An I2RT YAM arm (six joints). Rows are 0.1 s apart.
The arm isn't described. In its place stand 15 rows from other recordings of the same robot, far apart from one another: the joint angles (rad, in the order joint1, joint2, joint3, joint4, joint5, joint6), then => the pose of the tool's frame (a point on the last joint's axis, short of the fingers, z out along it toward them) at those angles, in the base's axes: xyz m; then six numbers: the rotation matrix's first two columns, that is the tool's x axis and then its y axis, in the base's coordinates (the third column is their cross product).
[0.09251 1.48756 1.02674 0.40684 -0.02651 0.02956] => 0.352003 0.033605 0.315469 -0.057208 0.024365 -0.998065 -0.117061 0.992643 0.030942
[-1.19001 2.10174 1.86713 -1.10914 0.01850 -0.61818] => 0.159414 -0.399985 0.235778 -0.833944 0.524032 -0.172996 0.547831 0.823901 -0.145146
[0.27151 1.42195 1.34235 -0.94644 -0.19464 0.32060] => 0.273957 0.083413 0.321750 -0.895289 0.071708 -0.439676 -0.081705 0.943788 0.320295
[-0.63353 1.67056 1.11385 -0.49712 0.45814 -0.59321] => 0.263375 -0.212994 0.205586 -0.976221 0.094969 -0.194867 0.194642 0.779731 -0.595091
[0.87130 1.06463 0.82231 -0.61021 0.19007 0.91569] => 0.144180 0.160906 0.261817 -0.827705 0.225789 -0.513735 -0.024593 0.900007 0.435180
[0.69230 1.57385 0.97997 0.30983 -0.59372 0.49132] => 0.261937 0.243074 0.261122 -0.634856 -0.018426 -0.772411 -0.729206 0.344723 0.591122
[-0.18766 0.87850 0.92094 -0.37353 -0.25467 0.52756] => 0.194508 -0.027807 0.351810 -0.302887 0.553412 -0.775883 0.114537 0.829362 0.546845
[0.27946 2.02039 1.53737 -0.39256 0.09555 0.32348] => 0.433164 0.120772 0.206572 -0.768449 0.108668 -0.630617 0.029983 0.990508 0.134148
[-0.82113 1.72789 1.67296 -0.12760 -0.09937 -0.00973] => 0.286612 -0.302679 0.400846 -0.130119 0.125558 -0.983516 0.660595 0.750695 0.008439
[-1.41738 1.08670 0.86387 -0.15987 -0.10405 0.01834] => 0.041984 -0.247315 0.310685 -0.039300 0.373512 -0.926792 0.969070 0.240397 0.055791
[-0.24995 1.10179 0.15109 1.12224 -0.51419 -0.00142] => 0.193590 -0.031350 0.202398 0.165756 -0.043592 -0.985203 -0.253946 0.963445 -0.085354
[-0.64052 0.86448 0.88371 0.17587 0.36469 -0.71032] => 0.150907 -0.128315 0.399835 -0.429148 -0.439928 -0.788857 0.737334 0.333821 -0.587284
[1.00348 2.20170 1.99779 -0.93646 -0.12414 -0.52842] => 0.250683 0.401624 0.236470 0.014168 -0.908760 -0.417079 -0.992904 0.036469 -0.113190
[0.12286 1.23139 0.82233 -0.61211 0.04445 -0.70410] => 0.236391 0.027596 0.226615 -0.580697 -0.723326 -0.373618 -0.623603 0.690221 -0.367035
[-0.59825 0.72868 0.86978 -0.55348 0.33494 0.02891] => 0.122123 -0.097397 0.340020 -0.308476 0.243286 -0.919595 0.790000 0.604013 -0.105207
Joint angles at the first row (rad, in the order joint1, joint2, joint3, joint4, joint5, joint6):
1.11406, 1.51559, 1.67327, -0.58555, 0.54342, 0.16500
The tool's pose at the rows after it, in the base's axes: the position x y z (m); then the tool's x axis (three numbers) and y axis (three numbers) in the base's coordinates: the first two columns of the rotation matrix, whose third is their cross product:
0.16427 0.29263 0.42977 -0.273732 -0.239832 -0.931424 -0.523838 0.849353 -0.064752
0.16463 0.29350 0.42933 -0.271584 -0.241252 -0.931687 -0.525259 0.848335 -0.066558
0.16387 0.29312 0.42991 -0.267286 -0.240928 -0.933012 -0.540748 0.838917 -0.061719
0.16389 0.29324 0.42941 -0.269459 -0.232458 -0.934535 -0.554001 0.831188 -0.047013
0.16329 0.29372 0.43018 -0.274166 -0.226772 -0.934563 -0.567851 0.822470 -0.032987
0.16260 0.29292 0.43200 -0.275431 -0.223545 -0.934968 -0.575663 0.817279 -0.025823
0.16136 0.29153 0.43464 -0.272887 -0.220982 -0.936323 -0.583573 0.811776 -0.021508
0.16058 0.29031 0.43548 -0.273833 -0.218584 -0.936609 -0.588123 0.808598 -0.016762
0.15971 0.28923 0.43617 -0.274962 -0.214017 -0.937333 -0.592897 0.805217 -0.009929
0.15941 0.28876 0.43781 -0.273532 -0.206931 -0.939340 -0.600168 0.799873 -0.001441
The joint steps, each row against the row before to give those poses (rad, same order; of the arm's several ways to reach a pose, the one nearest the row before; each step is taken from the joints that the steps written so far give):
0.00005, 0.00610, -0.00008, 0.00251, -0.00051, -0.00085
0.00012, 0.00232, -0.00028, 0.00408, -0.00067, -0.00304
-0.00010, -0.00500, -0.00497, 0.00809, -0.01788, -0.00609
-0.00179, -0.00343, -0.00776, 0.01167, -0.02047, 0.00410
0.00039, -0.00003, 0.00269, 0.00008, -0.01976, 0.00616
-0.00027, -0.00245, 0.00453, -0.00386, -0.01126, 0.00185
0.00061, -0.00482, 0.00459, -0.00338, -0.00920, -0.00187
-0.00017, -0.00490, -0.00159, -0.00126, -0.00681, 0.00154
0.00022, -0.00530, -0.00319, 0.00140, -0.00724, 0.00290
-0.00090, -0.00245, 0.00150, 0.00460, -0.01109, 0.00086

